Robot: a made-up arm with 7 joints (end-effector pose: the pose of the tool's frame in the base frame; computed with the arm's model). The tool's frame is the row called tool.
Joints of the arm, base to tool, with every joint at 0 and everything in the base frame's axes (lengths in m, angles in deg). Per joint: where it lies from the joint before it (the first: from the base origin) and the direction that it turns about. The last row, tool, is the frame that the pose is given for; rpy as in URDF.
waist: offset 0 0 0.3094 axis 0 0 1
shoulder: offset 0 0 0 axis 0 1 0
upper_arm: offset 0 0 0.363 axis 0 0 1
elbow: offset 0.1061 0 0 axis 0 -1 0
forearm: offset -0.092 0 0.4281 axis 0 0 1
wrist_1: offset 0 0 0 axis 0 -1 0
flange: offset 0.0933 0 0 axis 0 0 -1
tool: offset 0 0 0 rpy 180 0 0
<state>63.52 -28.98 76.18 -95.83 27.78 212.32 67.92</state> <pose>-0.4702 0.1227 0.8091 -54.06 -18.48 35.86</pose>
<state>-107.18 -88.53 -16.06 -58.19 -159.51 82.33 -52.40</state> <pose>0.0761 0.7229 0.8012 135.38 -22.71 154.22</pose>
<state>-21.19 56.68 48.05 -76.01 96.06 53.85 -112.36</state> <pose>0.7929 0.1873 0.3429 20.48 -31.66 -65.75</pose>
Working (the frame after each row of the table, in the pose's form):
after waist: 0.0000 0.0000 0.3094 0.00 0.00 -21.19
after shoulder: 0.0000 0.0000 0.3094 0.00 56.68 -21.19
after upper_arm: 0.2828 -0.1096 0.5088 48.53 33.96 42.53
after elbow: 0.3477 -0.0502 0.4495 123.36 41.92 144.83
after forearm: 0.7382 0.1121 0.3358 124.35 -43.51 95.88
after wrist_1: 0.7382 0.1121 0.3358 143.10 -4.34 53.92
after flange: 0.7929 0.1873 0.3429 -159.52 -31.66 -65.75

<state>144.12 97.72 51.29 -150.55 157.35 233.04 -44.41</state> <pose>-0.1730 -0.1615 0.0874 83.86 26.31 79.10</pose>
Working (the frame after each row of the table, in the pose's form):
after waist: 0.0000 0.0000 0.3094 0.00 0.00 144.12
after shoulder: 0.0000 0.0000 0.3094 180.00 82.28 -35.88
after upper_arm: -0.2915 0.2108 0.2606 99.86 38.30 -119.74
after elbow: -0.3328 0.1385 0.1949 103.65 -37.28 22.76
after forearm: -0.1829 -0.2498 0.0588 -101.21 15.14 -151.84
after wrist_1: -0.1829 -0.2498 0.0588 -95.78 -17.88 83.61
after flange: -0.1730 -0.1615 0.0874 -96.14 26.31 79.10

